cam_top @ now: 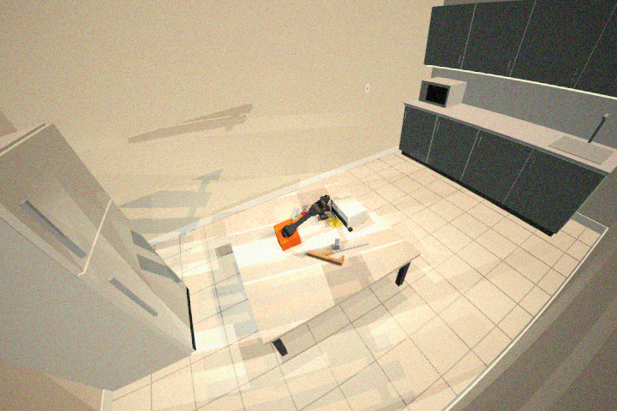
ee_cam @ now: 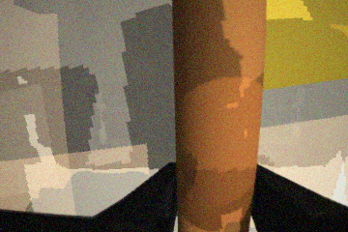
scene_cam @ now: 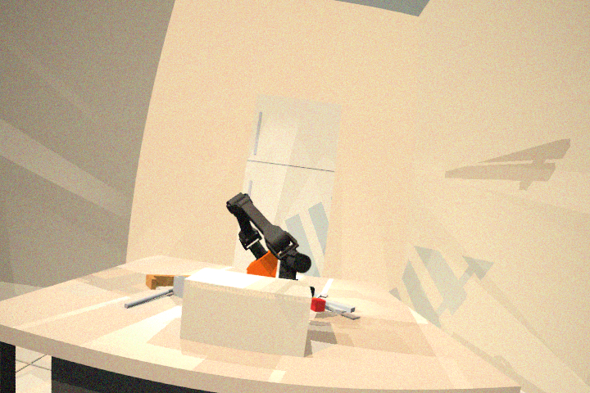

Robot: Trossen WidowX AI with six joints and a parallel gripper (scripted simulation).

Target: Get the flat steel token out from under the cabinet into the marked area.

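Now: the red cube 120 mm behind my gripper tip, 130 mm to the left of it and 10 mm above it. From my gripper tip the other things lie so: yellow-orange block 240 mm behind, 80 mm to the left, 10 mm above; then grey bar 180 mm behind, 210 mm to the left; then small grey block 60 mm behind, 350 mm to the right, 30 mm above.
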